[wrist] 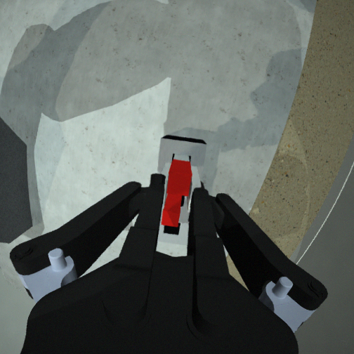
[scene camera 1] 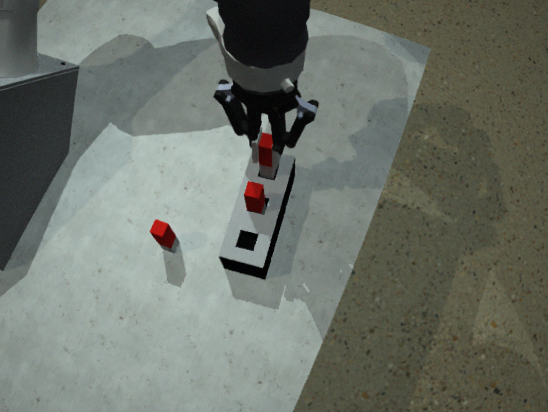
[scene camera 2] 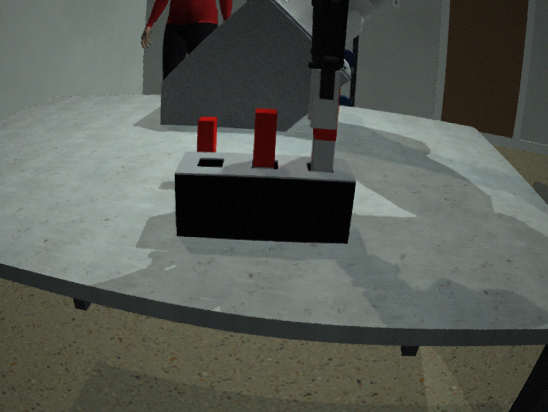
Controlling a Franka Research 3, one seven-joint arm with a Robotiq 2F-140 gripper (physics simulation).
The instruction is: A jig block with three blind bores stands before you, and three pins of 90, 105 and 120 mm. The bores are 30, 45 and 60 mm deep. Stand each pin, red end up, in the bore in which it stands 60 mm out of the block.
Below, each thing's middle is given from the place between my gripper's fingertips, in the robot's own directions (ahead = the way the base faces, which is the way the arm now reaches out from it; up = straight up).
I see the jig block [scene camera 2: 218,195] 9 cm below my hand, 6 cm to the right of it and 1 cm ahead of it.
